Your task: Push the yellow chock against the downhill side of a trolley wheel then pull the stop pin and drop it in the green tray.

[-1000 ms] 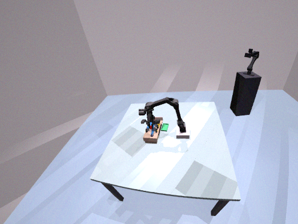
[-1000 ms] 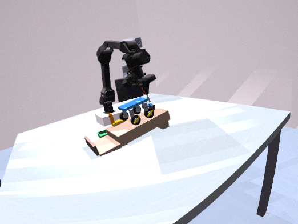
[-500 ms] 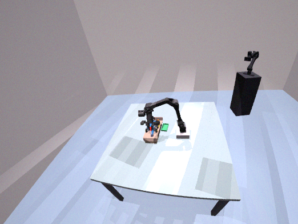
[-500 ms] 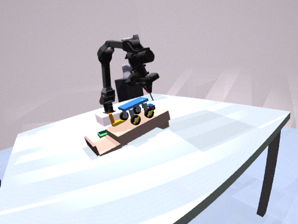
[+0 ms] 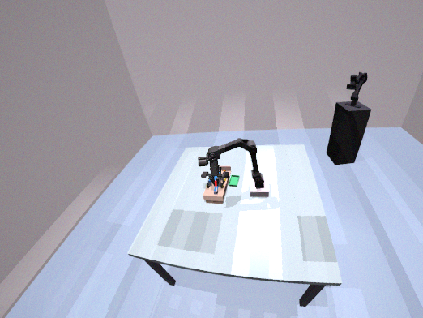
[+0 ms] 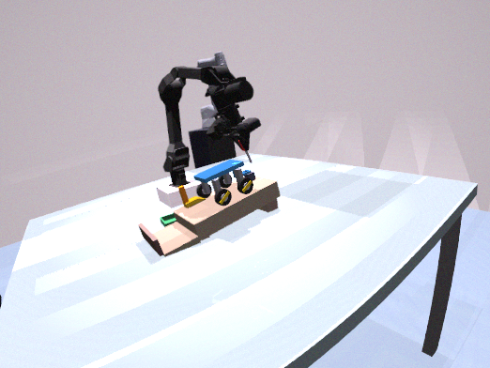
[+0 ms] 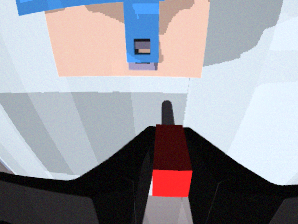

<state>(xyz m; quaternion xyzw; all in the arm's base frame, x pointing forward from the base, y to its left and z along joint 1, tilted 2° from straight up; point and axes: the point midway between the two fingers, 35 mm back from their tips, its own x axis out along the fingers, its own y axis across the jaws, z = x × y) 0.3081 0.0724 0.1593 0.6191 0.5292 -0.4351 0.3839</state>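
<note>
Now: the green tray 110 mm behind my gripper tip, 220 mm to the right of it and 190 mm below it. Round my gripper tip: blue-topped trolley: 20 mm ahead, 130 mm to the right, 70 mm below; red-headed stop pin: right at my gripper tip; wooden ramp: 20 mm ahead, 130 mm to the right, 130 mm below.
</note>
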